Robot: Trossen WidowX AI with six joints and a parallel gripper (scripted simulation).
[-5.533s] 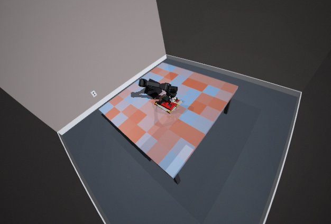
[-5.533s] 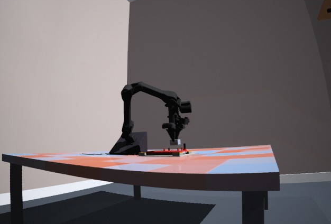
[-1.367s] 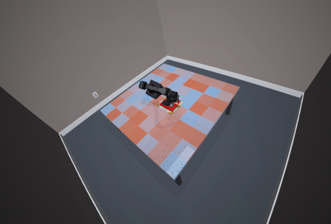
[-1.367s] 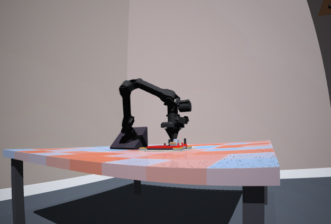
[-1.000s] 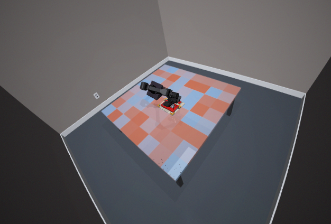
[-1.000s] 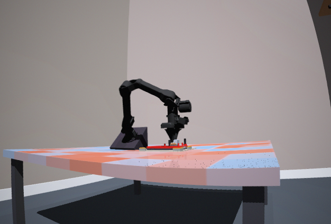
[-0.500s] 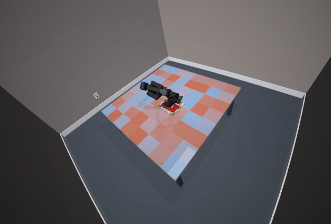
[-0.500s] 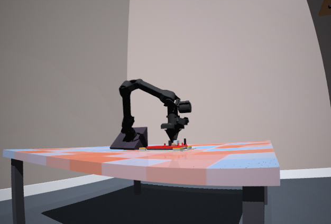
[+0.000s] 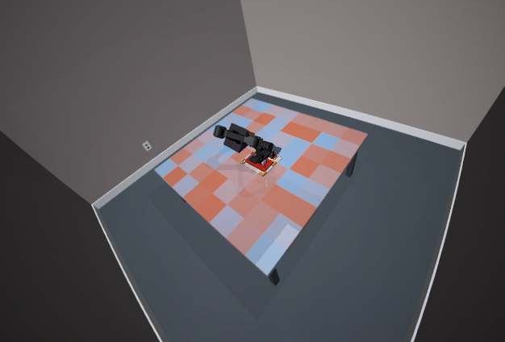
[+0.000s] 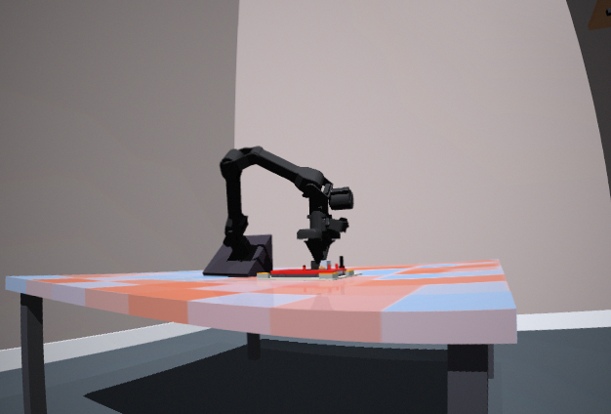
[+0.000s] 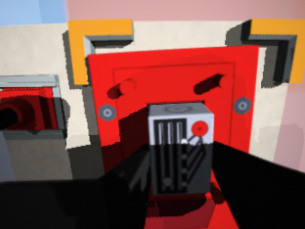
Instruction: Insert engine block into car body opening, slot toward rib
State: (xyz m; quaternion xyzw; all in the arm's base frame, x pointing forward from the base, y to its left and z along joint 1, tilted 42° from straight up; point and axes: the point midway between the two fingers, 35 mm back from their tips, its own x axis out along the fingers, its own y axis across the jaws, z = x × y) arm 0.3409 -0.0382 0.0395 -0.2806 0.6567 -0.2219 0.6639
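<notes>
My gripper tip is 4 cm past the tan board, 1 cm to the right of it and 3 cm above it. Also, from my gripper tip: engine block: 1 cm below.
</notes>
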